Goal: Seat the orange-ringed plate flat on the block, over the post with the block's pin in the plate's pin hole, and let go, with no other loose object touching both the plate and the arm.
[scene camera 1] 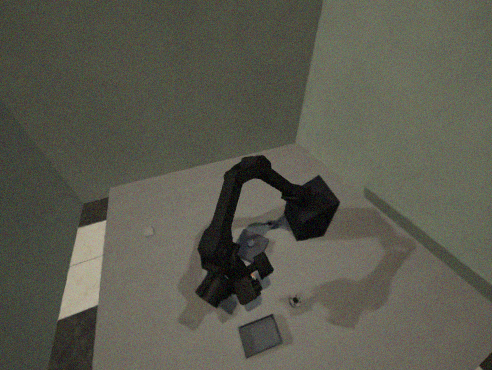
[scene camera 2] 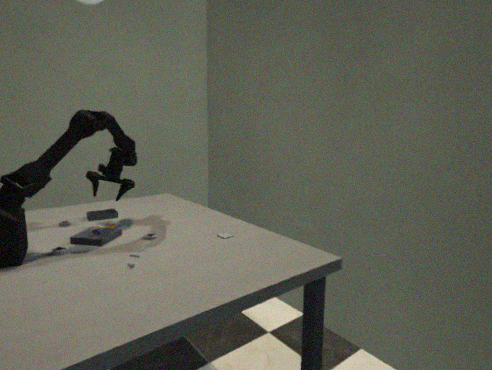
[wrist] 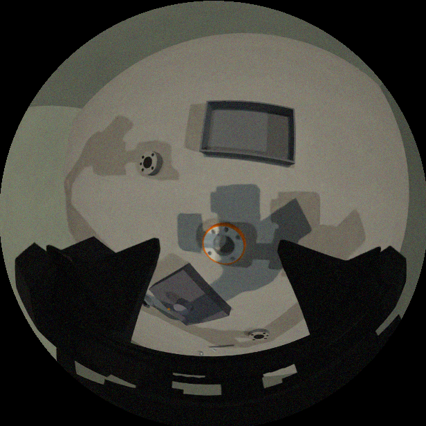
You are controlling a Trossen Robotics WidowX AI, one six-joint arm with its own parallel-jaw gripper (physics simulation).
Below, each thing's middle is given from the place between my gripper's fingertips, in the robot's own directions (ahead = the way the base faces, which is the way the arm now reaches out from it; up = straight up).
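Orange-ringed plate (wrist: 208, 238): my hand 20 mm past it, 40 mm to the left, 100 mm above. Shallow dark tray (wrist: 243, 128), from my hand: 30 mm ahead, 120 mm to the left, 100 mm below. Dark square block (wrist: 186, 283), from my hand: 110 mm behind, 160 mm to the right, 100 mm below.
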